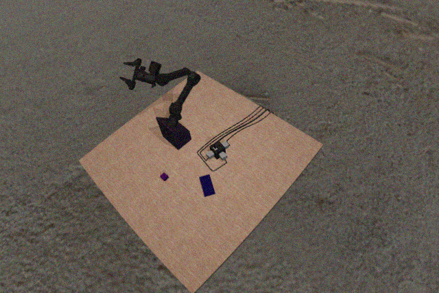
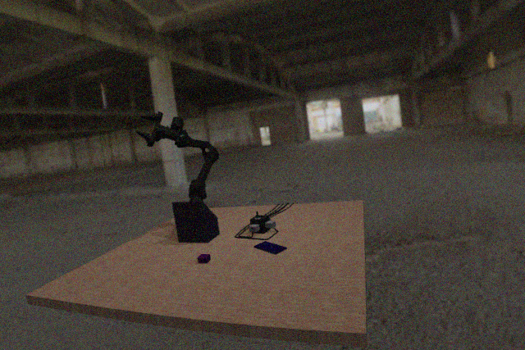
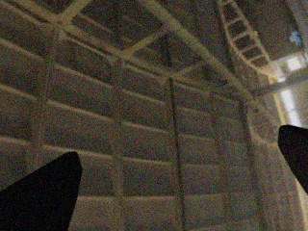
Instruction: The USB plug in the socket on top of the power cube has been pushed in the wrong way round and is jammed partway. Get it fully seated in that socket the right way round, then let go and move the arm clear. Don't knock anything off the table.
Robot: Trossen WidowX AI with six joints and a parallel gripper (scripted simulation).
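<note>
My gripper tip is now 580 mm above the USB socket, 510 mm short of it and 160 mm to the right of it. Also, from my gripper tip: flat blue slab 650 mm below, 610 mm ahead, 70 mm to the right; then small purple block 640 mm below, 340 mm ahead, 190 mm to the right.
</note>
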